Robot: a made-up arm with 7 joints. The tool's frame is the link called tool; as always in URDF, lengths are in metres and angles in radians.
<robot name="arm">
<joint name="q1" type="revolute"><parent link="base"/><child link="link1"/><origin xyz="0 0 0.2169"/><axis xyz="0 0 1"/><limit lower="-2.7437" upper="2.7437"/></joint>
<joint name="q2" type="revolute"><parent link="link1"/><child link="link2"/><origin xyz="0 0 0" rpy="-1.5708 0 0"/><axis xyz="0 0 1"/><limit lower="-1.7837" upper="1.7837"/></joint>
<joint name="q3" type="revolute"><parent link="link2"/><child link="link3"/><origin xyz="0 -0.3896 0" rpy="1.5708 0 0"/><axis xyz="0 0 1"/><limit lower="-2.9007" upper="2.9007"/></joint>
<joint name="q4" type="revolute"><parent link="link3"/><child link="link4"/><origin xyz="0.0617 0 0" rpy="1.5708 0 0"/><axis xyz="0 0 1"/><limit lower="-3.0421" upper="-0.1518"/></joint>
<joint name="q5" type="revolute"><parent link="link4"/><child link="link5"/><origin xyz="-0.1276 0.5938 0" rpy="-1.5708 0 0"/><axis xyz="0 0 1"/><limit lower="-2.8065" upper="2.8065"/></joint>
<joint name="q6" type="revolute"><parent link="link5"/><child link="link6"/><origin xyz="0 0 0" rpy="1.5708 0 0"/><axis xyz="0 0 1"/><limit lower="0.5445" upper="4.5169"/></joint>
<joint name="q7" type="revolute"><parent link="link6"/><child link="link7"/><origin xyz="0.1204 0 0" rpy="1.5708 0 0"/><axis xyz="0 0 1"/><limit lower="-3.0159" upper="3.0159"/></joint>
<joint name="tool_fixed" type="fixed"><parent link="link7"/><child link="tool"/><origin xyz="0 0 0"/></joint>
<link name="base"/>
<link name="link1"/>
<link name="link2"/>
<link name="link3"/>
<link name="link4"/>
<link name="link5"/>
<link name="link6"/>
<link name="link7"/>
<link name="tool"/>
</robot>
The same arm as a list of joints. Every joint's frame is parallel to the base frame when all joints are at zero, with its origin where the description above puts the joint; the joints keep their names.
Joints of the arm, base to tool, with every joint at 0 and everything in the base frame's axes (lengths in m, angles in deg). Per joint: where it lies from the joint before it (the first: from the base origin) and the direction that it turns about. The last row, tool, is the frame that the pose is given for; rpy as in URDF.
q1: xyz 0 0 0.2169 axis +z
q2: xyz 0 0 0 axis +y
q3: xyz 0 0 0.3896 axis +z
q4: xyz 0.0617 0 0 axis -y
q5: xyz -0.1276 0 0.5938 axis +z
q6: xyz 0 0 0 axis -y
q7: xyz 0.1204 0 0 axis -z
tool: xyz 0 0 0 rpy -180 0 0
Joint limits (deg, base to tool): -157.2..157.2 -102.2..102.2 -166.2..166.2 -174.3..-8.7 -160.8..160.8 31.2..258.8 -172.8..172.8

